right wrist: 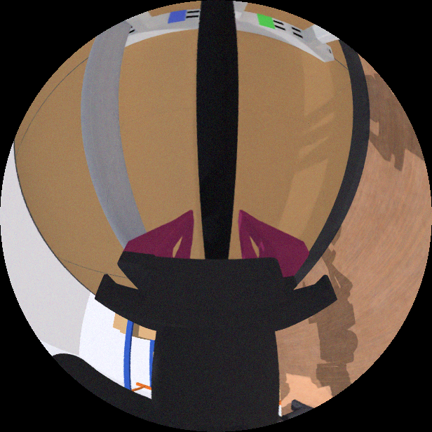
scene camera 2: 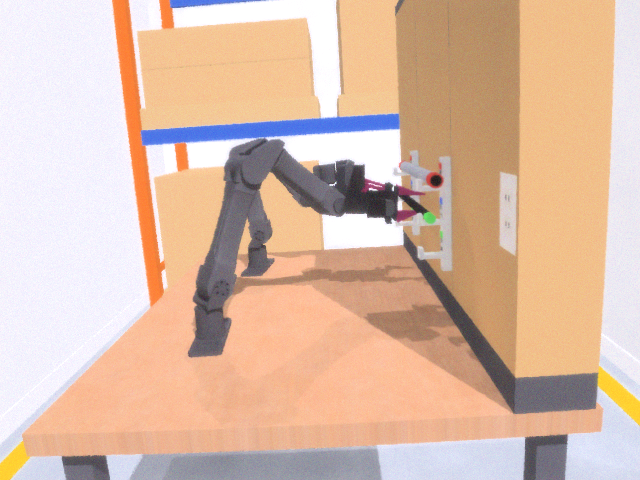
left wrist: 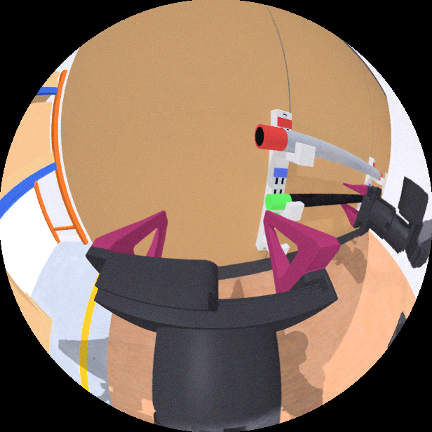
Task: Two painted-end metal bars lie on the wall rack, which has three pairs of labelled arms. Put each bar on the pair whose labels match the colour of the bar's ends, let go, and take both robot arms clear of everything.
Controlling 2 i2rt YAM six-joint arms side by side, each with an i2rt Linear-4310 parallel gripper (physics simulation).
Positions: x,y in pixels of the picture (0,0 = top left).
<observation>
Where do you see a tan wall panel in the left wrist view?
At 164,118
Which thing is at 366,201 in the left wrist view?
The right gripper.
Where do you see a white outlet plate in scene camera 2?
508,181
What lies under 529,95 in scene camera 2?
A tan wall panel.
</observation>
